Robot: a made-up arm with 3 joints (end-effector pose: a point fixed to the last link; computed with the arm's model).
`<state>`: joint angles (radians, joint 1 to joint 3).
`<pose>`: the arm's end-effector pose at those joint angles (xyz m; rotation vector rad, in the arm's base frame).
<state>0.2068 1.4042 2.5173</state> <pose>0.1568 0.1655 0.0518 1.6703 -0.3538 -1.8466</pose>
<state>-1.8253 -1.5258 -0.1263</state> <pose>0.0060 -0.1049 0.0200 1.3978 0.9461 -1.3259</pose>
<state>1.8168 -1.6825 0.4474</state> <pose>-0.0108 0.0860 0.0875 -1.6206 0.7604 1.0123</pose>
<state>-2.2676 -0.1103 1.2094</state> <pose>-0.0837 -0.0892 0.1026 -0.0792 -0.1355 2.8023</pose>
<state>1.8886 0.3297 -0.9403</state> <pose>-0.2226 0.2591 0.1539 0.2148 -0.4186 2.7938</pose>
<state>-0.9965 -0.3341 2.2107</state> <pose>0.0983 0.0151 0.1344 0.2920 -0.4204 3.0340</pose>
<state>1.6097 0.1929 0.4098</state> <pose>-0.0004 0.2369 0.1161 0.1735 -0.1090 1.1960</pose>
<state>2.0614 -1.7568 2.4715</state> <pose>-0.1625 0.0410 0.2597 -1.3559 -1.1320 -0.2983</pose>
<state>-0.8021 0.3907 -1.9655</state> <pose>0.3333 -0.0158 0.1343 -0.4062 -0.0769 1.1479</pose>
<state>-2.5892 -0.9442 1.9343</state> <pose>-0.0164 -0.0770 0.1920 -0.3437 -1.0117 1.6126</pose>
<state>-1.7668 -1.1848 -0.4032</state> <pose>0.0316 -0.1638 -0.0047 1.1243 0.5937 -1.1905</pose>
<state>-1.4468 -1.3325 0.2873</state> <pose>0.0124 -0.1168 0.0519 0.8157 1.2457 -1.4441</pose>
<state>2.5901 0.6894 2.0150</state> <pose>-0.1328 0.0036 0.0557 0.5198 0.4668 0.5519</pose>
